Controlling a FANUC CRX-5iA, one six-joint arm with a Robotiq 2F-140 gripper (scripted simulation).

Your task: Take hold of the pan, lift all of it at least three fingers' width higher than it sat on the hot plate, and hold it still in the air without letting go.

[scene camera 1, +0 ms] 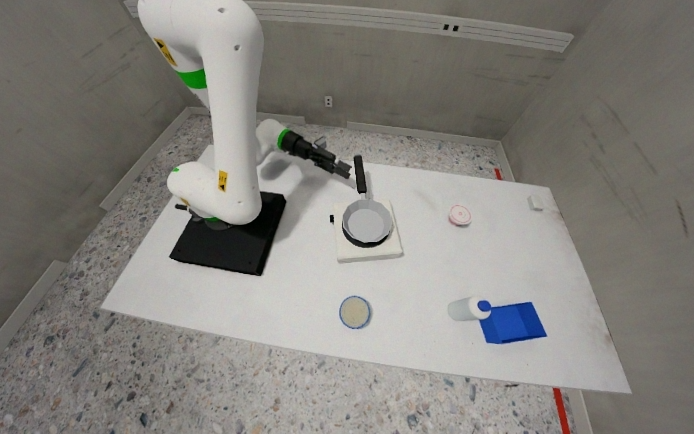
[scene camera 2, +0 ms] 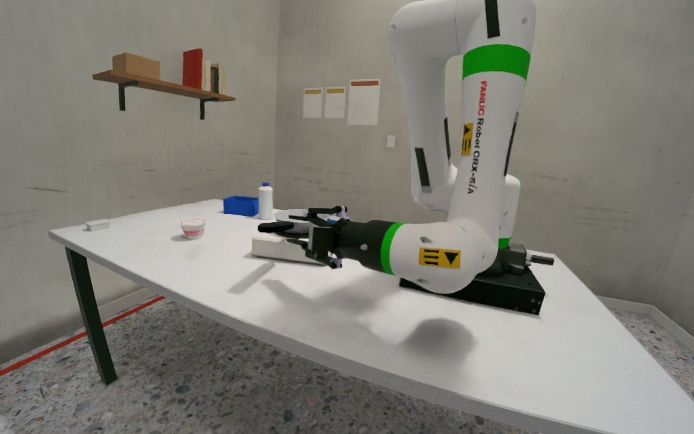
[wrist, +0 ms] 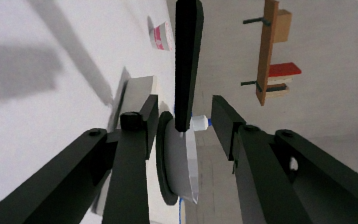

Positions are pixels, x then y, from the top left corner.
Labels:
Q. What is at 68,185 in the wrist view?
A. My gripper.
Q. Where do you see a grey pan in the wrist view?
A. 181,169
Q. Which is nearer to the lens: the white hot plate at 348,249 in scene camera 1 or the blue bin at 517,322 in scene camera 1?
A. The white hot plate.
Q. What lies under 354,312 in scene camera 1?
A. A blue-rimmed plate.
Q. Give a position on a white hot plate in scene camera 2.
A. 273,245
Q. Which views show my gripper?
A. Scene camera 1, scene camera 2 and the wrist view: all of them.

